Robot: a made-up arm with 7 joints. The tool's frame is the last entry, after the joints.
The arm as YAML. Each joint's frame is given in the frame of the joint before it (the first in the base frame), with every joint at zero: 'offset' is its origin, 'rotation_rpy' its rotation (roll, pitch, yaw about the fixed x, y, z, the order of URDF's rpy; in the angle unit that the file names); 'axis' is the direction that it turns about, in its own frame. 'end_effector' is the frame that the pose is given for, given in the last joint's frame.
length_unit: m
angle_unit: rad
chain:
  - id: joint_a
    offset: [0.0, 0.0, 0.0]
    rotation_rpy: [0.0, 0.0, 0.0]
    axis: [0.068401, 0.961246, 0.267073]
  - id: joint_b
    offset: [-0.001, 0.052, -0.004]
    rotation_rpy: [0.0, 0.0, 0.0]
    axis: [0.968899, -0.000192, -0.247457]
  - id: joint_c
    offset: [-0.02, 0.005, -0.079]
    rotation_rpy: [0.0, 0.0, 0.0]
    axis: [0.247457, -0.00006, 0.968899]
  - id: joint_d
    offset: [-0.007, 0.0, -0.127]
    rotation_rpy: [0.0, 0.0, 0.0]
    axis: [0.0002, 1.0, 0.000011]
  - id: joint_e
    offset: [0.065, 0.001, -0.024]
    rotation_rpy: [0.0, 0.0, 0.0]
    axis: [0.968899, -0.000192, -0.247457]
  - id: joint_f
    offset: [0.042, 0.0, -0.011]
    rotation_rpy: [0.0, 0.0, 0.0]
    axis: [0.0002, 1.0, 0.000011]
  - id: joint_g
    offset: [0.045, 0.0, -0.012]
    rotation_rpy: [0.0, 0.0, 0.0]
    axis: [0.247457, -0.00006, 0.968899]
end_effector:
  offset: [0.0, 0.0, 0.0]
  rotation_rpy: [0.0, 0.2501, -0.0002]
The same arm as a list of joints. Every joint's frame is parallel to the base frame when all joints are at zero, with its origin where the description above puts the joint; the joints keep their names.
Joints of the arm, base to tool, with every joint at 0 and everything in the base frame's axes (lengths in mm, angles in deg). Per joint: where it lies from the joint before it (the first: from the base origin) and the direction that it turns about. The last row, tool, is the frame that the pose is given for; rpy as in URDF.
joint_a: axis 0.068403 0.961235 0.26711 offset 0 0 0
joint_b: axis 0.968889 -0.0002 -0.247497 offset -1 52 -4
joint_c: axis 0.247497 -0.0001 0.968889 offset -20 5 -79
joint_d: axis 0.0002 1 0 offset -7 0 -127
joint_e: axis 0.968889 -0.0002 -0.247497 offset 65 1 -24
joint_f: axis 0.0002 1 0 offset 42 0 -11
joint_g: axis 0.247497 -0.0001 0.968889 offset 45 0 -12
tool: offset 0 0 0 rpy 0 14.33 -0.01

